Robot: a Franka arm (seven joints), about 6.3 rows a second.
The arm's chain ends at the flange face. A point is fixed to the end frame.
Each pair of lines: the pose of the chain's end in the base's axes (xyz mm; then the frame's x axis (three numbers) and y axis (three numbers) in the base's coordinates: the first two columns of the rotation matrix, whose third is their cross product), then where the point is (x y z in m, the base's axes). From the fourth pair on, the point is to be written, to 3 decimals.
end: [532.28 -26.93 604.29 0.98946 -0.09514 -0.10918 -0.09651 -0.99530 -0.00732]
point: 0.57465 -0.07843 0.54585
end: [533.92 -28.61 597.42 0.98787 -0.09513 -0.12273 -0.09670 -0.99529 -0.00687]
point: 0.57548 -0.08007 0.53836
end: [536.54 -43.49 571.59 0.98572 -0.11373 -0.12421 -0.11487 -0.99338 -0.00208]
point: 0.57703 -0.09597 0.51269
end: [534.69 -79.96 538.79 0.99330 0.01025 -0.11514 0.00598 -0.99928 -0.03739]
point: 0.582 -0.125 0.479
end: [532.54 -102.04 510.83 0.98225 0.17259 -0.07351 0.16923 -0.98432 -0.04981]
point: 0.589 -0.138 0.452
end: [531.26 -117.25 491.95 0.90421 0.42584 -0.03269 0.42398 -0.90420 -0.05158]
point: 0.597 -0.136 0.435
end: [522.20 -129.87 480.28 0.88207 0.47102 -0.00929 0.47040 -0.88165 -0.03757]
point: 0.590 -0.145 0.425
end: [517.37 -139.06 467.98 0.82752 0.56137 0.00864 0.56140 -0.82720 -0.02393]
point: 0.588 -0.147 0.415
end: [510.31 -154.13 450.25 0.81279 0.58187 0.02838 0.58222 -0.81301 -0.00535]
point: 0.582 -0.161 0.399
